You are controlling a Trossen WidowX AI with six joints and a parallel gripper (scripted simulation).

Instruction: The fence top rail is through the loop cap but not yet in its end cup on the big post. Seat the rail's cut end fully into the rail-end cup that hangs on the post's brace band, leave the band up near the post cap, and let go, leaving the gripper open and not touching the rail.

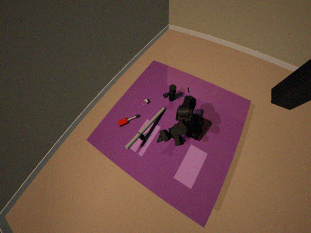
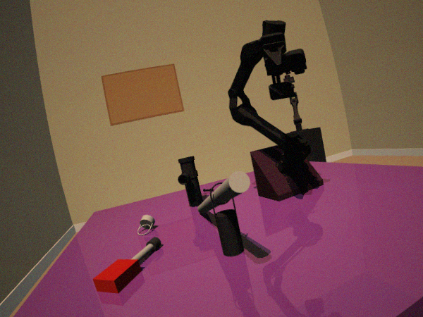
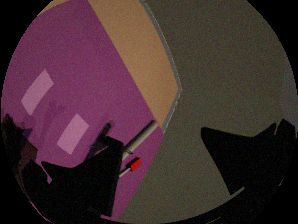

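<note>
Right now my gripper tip is 48 cm to the left of the dark rail-end cup, 23 cm above it and 16 cm short of it. The rest, counted from my gripper tip: short dark line post: 26 cm below, 21 cm ahead, 2 cm to the right; then wire ring: 37 cm to the right, 37 cm ahead, 35 cm below; then red-headed tool: 42 cm ahead, 35 cm below, 13 cm to the right.
</note>
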